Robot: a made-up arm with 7 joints.
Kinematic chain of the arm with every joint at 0, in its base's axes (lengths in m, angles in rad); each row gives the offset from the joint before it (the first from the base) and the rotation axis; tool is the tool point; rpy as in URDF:
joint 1: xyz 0 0 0.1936 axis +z
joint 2: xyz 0 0 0 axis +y
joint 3: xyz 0 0 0.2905 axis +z
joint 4: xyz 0.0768 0 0 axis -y
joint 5: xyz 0.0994 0 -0.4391 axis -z
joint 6: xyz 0 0 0 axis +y
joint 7: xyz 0.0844 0 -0.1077 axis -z
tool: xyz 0 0 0 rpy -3.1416 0 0
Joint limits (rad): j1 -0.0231..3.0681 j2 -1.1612..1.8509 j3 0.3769..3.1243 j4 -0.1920..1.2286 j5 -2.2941..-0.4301 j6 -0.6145..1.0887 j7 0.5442..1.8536
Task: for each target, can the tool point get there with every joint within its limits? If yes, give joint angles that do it. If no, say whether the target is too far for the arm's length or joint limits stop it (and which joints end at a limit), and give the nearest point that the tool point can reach.
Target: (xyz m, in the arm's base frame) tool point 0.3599 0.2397 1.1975
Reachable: no: too far | nearest point 0.2328 0.1550 0.8429 | short by 0.386 m
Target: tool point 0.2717 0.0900 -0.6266
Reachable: no: joint limits stop it (at a limit: joint 1, joint 3, joint 4, joint 6) | nearest point 0.2113 0.1918 -0.4358 | short by 0.224 m
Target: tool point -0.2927 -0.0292 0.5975
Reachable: yes | joints 1.2982 1.6053 2.4382 0.5672 -1.1607 0.2573 1.2211
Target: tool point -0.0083 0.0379 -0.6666
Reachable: no: joint limits stop it (at a limit: joint 2, joint 3, joint 4, joint 6) | nearest point -0.0410 0.1872 -0.4625 | short by 0.255 m
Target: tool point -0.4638 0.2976 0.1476
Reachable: yes | joints 1.0339 -0.3217 1.5170 0.7665 -1.3573 0.4643 1.1449
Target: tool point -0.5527 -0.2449 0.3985
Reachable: yes | joints 1.8084 0.5816 1.8564 1.1064 -1.9972 0.4466 1.6300
